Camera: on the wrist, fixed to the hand. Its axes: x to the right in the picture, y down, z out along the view.
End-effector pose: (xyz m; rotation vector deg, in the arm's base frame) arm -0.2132 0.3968 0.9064 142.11 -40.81 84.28
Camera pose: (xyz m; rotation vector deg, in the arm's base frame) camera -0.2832 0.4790 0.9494 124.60 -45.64 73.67
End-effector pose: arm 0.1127 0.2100 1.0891 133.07 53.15 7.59
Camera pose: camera 0.0426 0.2778 1.1522 114.19 52.90 18.12
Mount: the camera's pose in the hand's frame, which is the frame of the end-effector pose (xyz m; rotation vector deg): -0.0166 -0.0419 -0.1071 -19.14 3.70 -3.18
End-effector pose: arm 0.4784 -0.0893 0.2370 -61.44 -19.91 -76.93
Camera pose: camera 0.3981 -0.1572 0.1875 -74.38 -6.08 -86.86
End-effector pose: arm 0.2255 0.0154 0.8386 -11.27 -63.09 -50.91
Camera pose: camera 0.2671 -0.0619 0.7624 -23.60 -51.38 -64.12
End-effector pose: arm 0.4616 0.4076 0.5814 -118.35 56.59 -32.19
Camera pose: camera 0.4009 0.3899 0.6789 -136.80 64.53 -29.93
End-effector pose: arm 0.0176 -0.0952 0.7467 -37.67 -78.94 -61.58
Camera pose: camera 0.0302 -0.2037 0.7072 -47.08 -67.41 -78.80
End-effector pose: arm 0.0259 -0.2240 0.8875 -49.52 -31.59 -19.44
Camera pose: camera 0.0258 -0.3332 0.8478 -66.28 -26.68 -29.67
